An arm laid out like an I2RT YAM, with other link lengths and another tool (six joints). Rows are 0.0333 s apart.
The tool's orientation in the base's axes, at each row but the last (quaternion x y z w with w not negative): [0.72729, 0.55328, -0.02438, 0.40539]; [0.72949, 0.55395, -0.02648, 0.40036]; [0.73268, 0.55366, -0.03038, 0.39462]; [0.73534, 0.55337, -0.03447, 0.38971]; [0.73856, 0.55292, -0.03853, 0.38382]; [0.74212, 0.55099, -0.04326, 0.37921]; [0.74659, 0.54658, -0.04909, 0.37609]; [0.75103, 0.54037, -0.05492, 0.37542]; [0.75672, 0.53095, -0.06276, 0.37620]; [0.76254, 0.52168, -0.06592, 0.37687]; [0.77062, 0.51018, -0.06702, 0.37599]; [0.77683, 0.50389, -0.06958, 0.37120]
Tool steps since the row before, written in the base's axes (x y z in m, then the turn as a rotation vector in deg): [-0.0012, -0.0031, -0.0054, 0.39, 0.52, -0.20]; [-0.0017, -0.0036, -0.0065, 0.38, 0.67, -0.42]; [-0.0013, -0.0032, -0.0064, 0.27, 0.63, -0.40]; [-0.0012, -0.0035, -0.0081, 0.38, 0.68, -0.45]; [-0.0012, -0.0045, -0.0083, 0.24, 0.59, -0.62]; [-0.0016, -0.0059, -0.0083, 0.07, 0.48, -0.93]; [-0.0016, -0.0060, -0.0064, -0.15, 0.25, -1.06]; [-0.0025, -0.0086, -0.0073, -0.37, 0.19, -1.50]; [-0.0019, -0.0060, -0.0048, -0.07, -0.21, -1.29]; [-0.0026, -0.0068, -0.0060, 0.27, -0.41, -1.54]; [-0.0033, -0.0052, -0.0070, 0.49, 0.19, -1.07]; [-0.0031, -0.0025, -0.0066, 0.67, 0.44, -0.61]
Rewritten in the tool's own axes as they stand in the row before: [-0.0003, -0.0038, 0.0050, 0.66, 0.18, -0.03]; [-0.0004, -0.0048, 0.0059, 0.88, 0.04, 0.03]; [0.0001, -0.0043, 0.0058, 0.79, -0.04, 0.00]; [0.0007, -0.0050, 0.0073, 0.90, 0.02, 0.04]; [0.0000, -0.0049, 0.0081, 0.86, -0.18, 0.16]; [-0.0013, -0.0050, 0.0089, 0.85, -0.47, 0.39]; [-0.0022, -0.0039, 0.0077, 0.65, -0.70, 0.55]; [-0.0041, -0.0047, 0.0098, 0.73, -1.10, 0.83]; [-0.0030, -0.0031, 0.0066, 0.45, -0.68, 1.03]; [-0.0033, -0.0041, 0.0079, 0.58, -0.48, 1.43]; [-0.0020, -0.0053, 0.0074, 0.89, -0.17, 0.77]; [-0.0001, -0.0054, 0.0055, 0.94, 0.15, 0.33]
